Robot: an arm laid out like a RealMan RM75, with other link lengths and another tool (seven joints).
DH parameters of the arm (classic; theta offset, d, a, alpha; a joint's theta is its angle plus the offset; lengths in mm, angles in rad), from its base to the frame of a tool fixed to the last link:
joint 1: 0 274.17 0 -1.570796
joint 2: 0 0 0 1.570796
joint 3: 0 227.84 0 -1.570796
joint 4: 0 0 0 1.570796
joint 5: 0 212.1 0 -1.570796
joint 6: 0 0 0 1.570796
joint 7: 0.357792 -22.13 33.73 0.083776
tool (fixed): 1.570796 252.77 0 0
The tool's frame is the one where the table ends.
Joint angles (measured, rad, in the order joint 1, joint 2, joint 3, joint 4, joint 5, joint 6, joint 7), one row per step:
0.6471, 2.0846, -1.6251, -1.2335, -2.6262, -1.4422, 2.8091
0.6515, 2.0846, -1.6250, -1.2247, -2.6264, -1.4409, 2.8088
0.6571, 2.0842, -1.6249, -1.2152, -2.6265, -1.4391, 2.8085
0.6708, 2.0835, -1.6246, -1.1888, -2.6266, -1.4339, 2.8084
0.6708, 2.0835, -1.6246, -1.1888, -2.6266, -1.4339, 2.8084
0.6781, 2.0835, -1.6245, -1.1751, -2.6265, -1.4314, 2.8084
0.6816, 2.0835, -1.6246, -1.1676, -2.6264, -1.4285, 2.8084
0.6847, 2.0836, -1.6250, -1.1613, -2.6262, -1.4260, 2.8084
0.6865, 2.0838, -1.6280, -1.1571, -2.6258, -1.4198, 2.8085
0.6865, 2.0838, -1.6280, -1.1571, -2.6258, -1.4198, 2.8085
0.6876, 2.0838, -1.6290, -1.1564, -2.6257, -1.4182, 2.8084
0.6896, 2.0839, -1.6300, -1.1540, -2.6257, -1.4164, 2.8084
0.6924, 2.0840, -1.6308, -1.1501, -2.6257, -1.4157, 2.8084
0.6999, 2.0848, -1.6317, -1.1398, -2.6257, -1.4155, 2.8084
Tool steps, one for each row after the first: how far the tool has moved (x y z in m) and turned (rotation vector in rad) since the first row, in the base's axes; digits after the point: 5 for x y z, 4 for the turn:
0.00074, 0.00007, -0.00045, -0.0022, -0.0026, -0.0023
0.00132, 0.00049, -0.00081, -0.0041, -0.0055, -0.0038
0.00336, 0.00112, -0.00197, -0.0090, -0.0130, -0.0103
0.00336, 0.00112, -0.00197, -0.0090, -0.0130, -0.0103
0.00425, 0.00133, -0.00270, -0.0119, -0.0166, -0.0136
0.00479, 0.00163, -0.00320, -0.0124, -0.0180, -0.0150
0.00514, 0.00186, -0.00370, -0.0132, -0.0191, -0.0159
0.00511, 0.00255, -0.00463, -0.0123, -0.0192, -0.0131
0.00511, 0.00255, -0.00463, -0.0123, -0.0192, -0.0131
0.00482, 0.00293, -0.00485, -0.0121, -0.0193, -0.0112
0.00464, 0.00329, -0.00517, -0.0123, -0.0199, -0.0098
0.00467, 0.00341, -0.00547, -0.0137, -0.0214, -0.0096
0.00465, 0.00340, -0.00627, -0.0182, -0.0249, -0.0105

